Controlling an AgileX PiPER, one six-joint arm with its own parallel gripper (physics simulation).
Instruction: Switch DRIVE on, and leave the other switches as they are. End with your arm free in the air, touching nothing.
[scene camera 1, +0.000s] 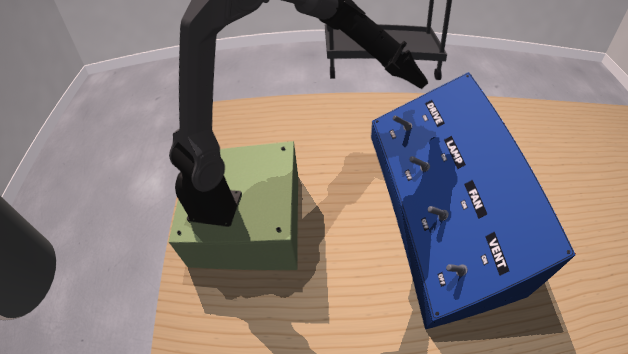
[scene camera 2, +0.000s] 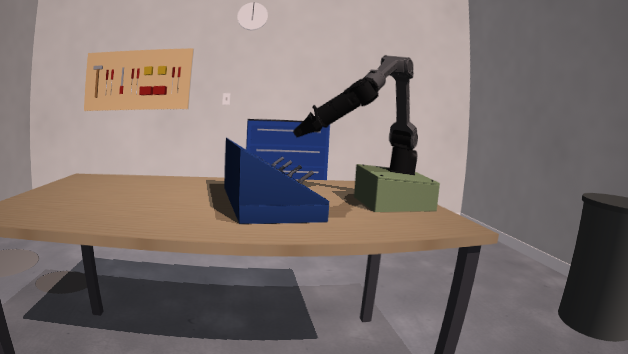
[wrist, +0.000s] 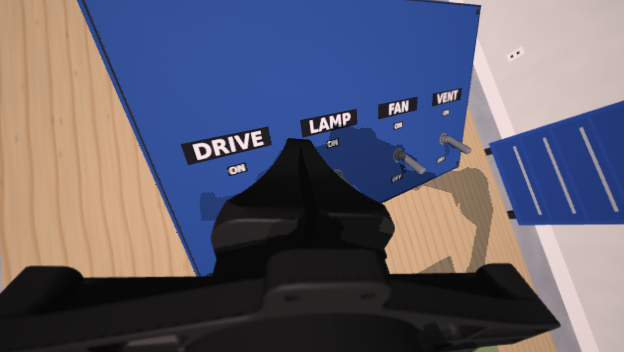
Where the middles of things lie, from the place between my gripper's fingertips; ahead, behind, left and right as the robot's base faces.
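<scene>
The blue switch panel (scene camera 1: 499, 225) is 15 cm below my hand. My hand is also 10 cm short of the panel and 14 cm to the left of it.
</scene>
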